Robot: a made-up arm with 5 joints.
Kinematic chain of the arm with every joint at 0, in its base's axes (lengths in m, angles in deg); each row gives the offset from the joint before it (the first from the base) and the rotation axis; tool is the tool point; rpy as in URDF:
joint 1: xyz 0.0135 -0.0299 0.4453 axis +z
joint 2: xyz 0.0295 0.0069 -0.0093 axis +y
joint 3: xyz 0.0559 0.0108 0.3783 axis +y
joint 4: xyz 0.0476 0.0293 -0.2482 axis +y
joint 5: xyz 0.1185 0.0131 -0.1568 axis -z
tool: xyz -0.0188 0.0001 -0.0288 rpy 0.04 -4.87 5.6
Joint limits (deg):
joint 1: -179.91..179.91
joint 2: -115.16..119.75
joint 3: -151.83..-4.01
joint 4: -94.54..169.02
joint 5: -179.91..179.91
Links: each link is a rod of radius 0.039 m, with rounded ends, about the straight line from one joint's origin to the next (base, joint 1, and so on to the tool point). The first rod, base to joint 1, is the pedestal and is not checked.
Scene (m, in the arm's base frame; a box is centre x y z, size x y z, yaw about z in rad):
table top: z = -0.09
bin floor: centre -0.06 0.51 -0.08 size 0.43 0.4 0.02 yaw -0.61
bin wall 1: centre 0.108 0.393 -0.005 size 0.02 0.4 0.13 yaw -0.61
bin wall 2: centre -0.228 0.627 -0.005 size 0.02 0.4 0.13 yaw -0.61
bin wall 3: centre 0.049 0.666 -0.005 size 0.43 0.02 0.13 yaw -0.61
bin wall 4: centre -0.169 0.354 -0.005 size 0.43 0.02 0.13 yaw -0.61
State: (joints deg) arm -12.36 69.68 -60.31 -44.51 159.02
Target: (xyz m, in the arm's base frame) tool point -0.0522 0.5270 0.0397
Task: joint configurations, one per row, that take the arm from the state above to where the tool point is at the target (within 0.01 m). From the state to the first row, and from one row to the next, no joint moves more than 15 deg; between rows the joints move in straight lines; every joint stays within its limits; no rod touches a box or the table.
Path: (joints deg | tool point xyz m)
1: 0.05 66.73 -58.80 -46.40 158.95 | 0.6475 0.0374 0.2211
2: 12.47 63.77 -57.28 -48.28 158.88 | 0.6220 0.1731 0.2534
3: 24.88 60.82 -55.77 -50.17 158.81 | 0.5661 0.3000 0.2857
4: 37.30 57.87 -54.25 -52.06 158.74 | 0.4826 0.4114 0.3178
5: 49.71 54.92 -52.74 -53.94 158.67 | 0.3759 0.5010 0.3498
6: 63.07 64.55 -56.22 -49.05 157.74 | 0.2391 0.5625 0.2436
7: 76.43 74.17 -59.70 -44.15 156.81 | 0.0894 0.5718 0.1392
8: 89.80 83.80 -63.18 -39.26 155.88 | -0.0522 0.5270 0.0397

